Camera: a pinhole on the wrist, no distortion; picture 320 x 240 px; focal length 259.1 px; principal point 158.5 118.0 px. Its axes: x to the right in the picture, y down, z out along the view. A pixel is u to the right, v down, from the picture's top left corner.
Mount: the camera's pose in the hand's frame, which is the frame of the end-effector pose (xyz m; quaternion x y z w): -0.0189 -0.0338 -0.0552 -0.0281 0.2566 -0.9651 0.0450
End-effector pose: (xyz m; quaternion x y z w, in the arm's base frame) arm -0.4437 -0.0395 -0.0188 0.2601 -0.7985 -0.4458 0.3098
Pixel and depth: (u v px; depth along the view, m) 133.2 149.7 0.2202
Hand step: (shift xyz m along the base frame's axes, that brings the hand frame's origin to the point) -0.0800 -0.0242 -0.1869
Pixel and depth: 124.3 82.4 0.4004
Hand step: -0.2468 0.0497 -0.2700
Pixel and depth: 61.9 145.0 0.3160
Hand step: -0.1998 -0.0734 -0.2286
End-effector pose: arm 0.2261 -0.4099 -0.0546 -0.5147 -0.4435 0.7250 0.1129
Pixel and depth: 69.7 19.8 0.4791
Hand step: -0.4800 -0.0743 -0.0014
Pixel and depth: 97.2 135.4 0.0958
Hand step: -0.0500 0.0435 0.0584
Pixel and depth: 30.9 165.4 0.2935
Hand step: -0.2711 0.1276 0.0746
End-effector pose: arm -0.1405 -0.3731 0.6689 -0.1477 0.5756 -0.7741 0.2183
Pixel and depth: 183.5 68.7 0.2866
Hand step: 0.1085 -0.1369 0.1905
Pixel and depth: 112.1 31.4 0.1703
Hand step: 0.0289 -0.0936 0.0972
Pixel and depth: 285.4 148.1 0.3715
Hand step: 0.2193 -0.0562 0.3380
